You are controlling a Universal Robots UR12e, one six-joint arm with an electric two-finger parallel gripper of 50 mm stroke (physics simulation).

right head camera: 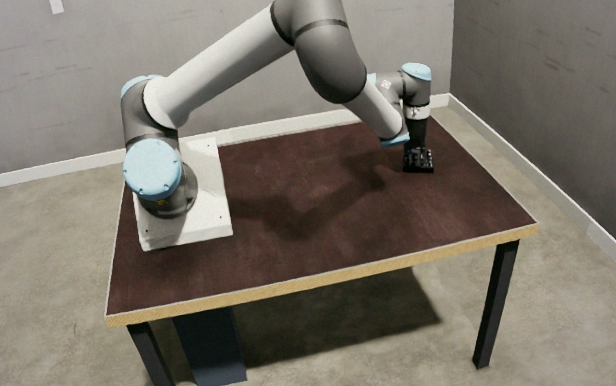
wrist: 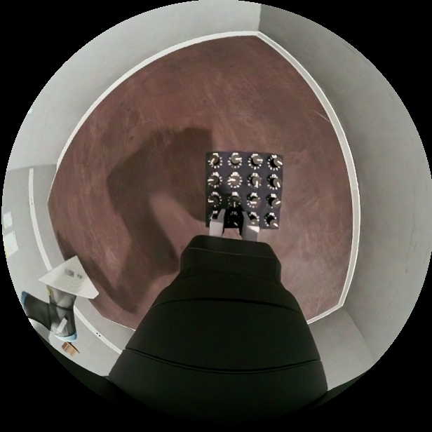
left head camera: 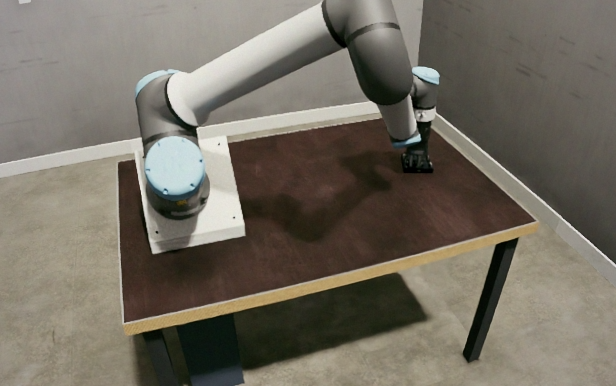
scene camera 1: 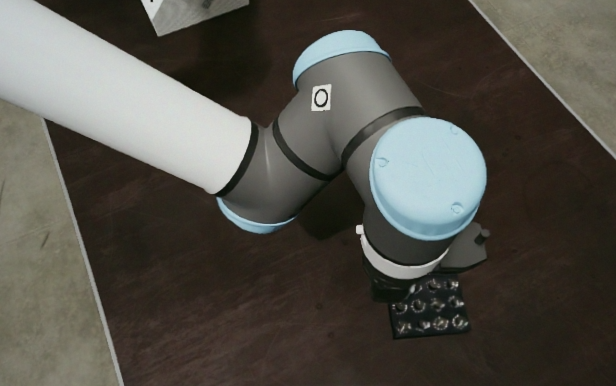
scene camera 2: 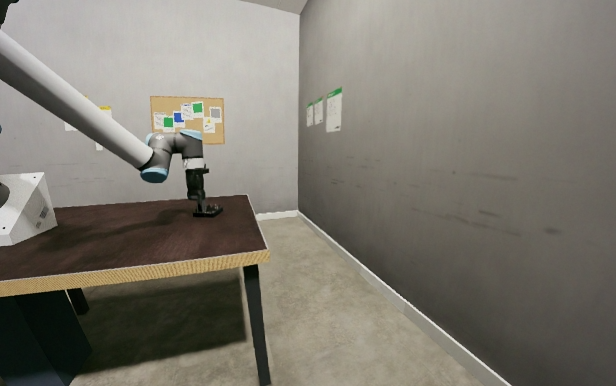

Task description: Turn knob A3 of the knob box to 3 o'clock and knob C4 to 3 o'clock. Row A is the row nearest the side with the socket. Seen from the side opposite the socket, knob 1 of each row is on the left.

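Frame: origin at the arm's base, x ahead, y left, z up, level; millimetres.
Where they show: gripper, fingertip midpoint: (right head camera: 414, 164) (left head camera: 414, 164) (scene camera 2: 201, 211).
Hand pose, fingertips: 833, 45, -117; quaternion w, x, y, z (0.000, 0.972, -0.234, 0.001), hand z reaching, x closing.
Observation:
After its pixels a point has its place, as x, y, z.
The black knob box (left head camera: 417, 170) @(836, 25, -130) (right head camera: 418, 170) @(841, 24, -133) (scene camera 1: 431, 333) @(909, 52, -121) (scene camera 2: 207, 215) @(861, 16, -132) (wrist: 244, 170) lies flat on the table, with knobs in a four-by-four grid. Its socket does not show, so I cannot tell which knobs are A3 and C4. My gripper (scene camera 2: 201, 206) @(833, 45, -117) (wrist: 232, 217) points down, low at the box. In the wrist view its open fingers stand on either side of the second knob from the left (wrist: 233, 219) in the nearest row, whose pointer seems to point lower right. The leftmost knob (wrist: 214, 180) in the second row from the top points left. The nearest row's leftmost knob is partly hidden.
The dark brown table (left head camera: 320, 250) @(358, -246, -144) (right head camera: 320, 250) @(407, -263, -143) (scene camera 1: 225, 310) @(738, -198, -143) (scene camera 2: 150, 245) @(696, -231, -143) (wrist: 165, 100) carries the white base plate (left head camera: 220, 215) @(106, -75, -73) (right head camera: 207, 215) @(105, -76, -74) of the arm. Neighbouring knobs stand close around the fingers. The table edge and walls lie beyond the box.

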